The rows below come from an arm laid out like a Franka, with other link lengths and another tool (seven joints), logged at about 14 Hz.
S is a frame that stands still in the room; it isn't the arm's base.
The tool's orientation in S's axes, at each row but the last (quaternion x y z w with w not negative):
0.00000, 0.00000, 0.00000, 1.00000
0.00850, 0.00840, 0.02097, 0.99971
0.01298, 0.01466, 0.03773, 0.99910
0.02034, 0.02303, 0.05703, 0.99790
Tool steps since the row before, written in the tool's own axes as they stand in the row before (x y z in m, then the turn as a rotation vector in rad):
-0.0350, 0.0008, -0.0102, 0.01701, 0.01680, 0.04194
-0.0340, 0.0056, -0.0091, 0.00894, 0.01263, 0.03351
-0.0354, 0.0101, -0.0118, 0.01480, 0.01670, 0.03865
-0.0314, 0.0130, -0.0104, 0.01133, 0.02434, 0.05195
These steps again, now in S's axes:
-0.0350, 0.0008, -0.0102, 0.01701, 0.01680, 0.04194
-0.0344, 0.0043, -0.0084, 0.00898, 0.01244, 0.03357
-0.0364, 0.0077, -0.0105, 0.01467, 0.01681, 0.03865
-0.0331, 0.0097, -0.0084, 0.01101, 0.02349, 0.05241

